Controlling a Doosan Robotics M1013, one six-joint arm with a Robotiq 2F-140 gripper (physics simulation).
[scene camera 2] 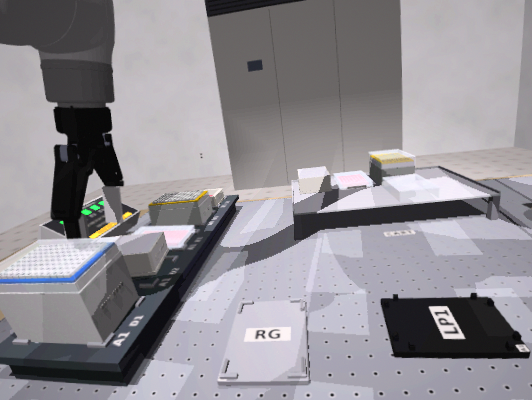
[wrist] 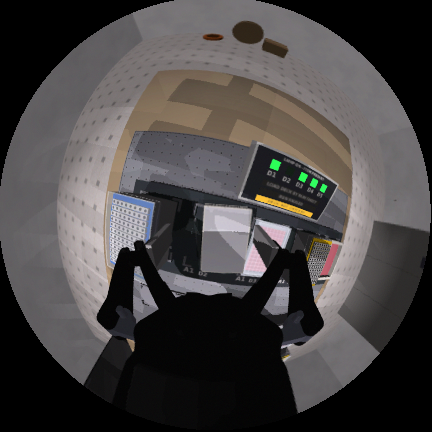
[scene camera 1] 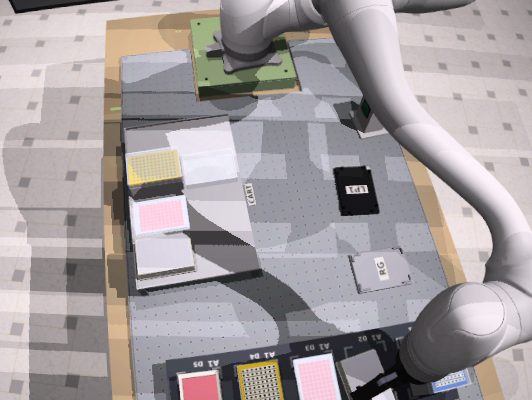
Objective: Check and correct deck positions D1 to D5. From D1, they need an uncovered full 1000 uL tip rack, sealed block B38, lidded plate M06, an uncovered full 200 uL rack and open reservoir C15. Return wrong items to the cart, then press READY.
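Seen in the pictures: gripper, fingertip midpoint: (scene camera 2: 100,238) (wrist: 212,233); arm's base, link origin: (scene camera 1: 246,49).
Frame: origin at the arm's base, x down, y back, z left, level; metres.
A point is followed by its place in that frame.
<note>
My gripper (scene camera 1: 381,383) {z 0.021, x -0.082, y -1.036 m} (scene camera 2: 93,219) (wrist: 212,233) {z 0.021, x -0.082, y -1.036 m} is open and empty above D2, its fingers to either side of a plain grey-white block (scene camera 1: 361,375) {z -0.014, x -0.055, y -0.996 m} (scene camera 2: 145,254) {z 0.035, x -0.050, y -0.959 m} (wrist: 226,247) {z -0.009, x -0.055, y -1.005 m}. The block sits off D2's corner marks toward D3; its label is not visible. D1 holds a blue-framed tip rack (scene camera 1: 450,382) {z 0.142, x -0.118, y -1.067 m} (scene camera 2: 47,262) {z 0.170, x -0.116, y -1.010 m} (wrist: 131,227) {z 0.134, x -0.118, y -1.038 m}. D3 holds a pink plate (scene camera 1: 317,380) {z -0.103, x -0.030, y -0.978 m} (scene camera 2: 172,236) {z -0.084, x -0.029, y -0.954 m} (wrist: 256,254) {z -0.081, x -0.030, y -0.984 m}, D4 a yellow-framed rack (scene camera 1: 260,384) {z -0.225, x -0.071, y -0.953 m} (scene camera 2: 180,199) {z -0.190, x -0.076, y -0.956 m} (wrist: 319,255) {z -0.230, x -0.076, y -0.995 m}, D5 a red reservoir (scene camera 1: 200,387) {z -0.346, x -0.026, y -0.925 m} (wrist: 328,261) {z -0.359, x -0.026, y -0.948 m}. The panel (wrist: 290,186) {z -0.106, x -0.078, y -1.127 m} shows green lamps for D1, D3, D4 and D5; D2's is dark.
The cart (scene camera 1: 220,210) {z -0.207, x -0.021, y -0.534 m} (scene camera 2: 360,215) holds a yellow rack (scene camera 1: 154,167) {z -0.340, x -0.092, y -0.418 m} (scene camera 2: 392,167) {z -0.279, x -0.069, y -0.429 m}, pink plate (scene camera 1: 161,216) {z -0.349, x -0.038, y -0.522 m} (scene camera 2: 352,180) {z -0.311, x -0.038, y -0.525 m}, white block (scene camera 1: 165,255) {z -0.356, x -0.063, y -0.631 m} (scene camera 2: 314,181) {z -0.296, x -0.052, y -0.630 m} and clear piece (scene camera 1: 210,167) {z -0.206, x -0.047, y -0.424 m} (scene camera 2: 410,187) {z -0.164, x -0.046, y -0.435 m}. Flat RG (scene camera 1: 395,272) {z 0.182, x 0.030, y -0.787 m} (scene camera 2: 265,357) {z 0.190, x 0.031, y -0.770 m} and LP1 (scene camera 1: 356,205) {z 0.150, x 0.029, y -0.585 m} (scene camera 2: 410,330) {z 0.175, x 0.029, y -0.589 m} lie between.
</note>
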